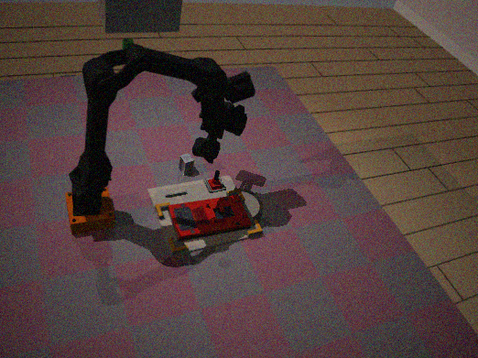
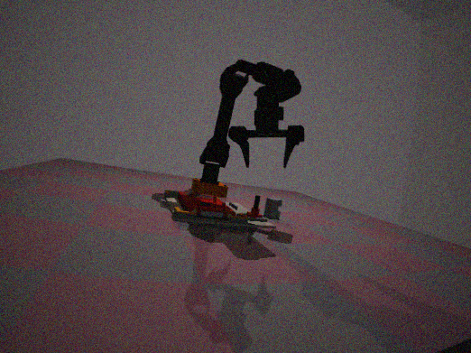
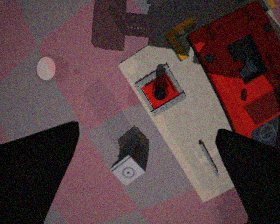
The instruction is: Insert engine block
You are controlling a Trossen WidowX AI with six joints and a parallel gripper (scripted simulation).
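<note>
Right now the grey ribbed engine block is 110 mm below my gripper tip, 70 mm to the left of it and 60 mm behind it. Also, from my gripper tip: black upright stick 100 mm below, 20 mm ahead, 10 mm to the right.
</note>
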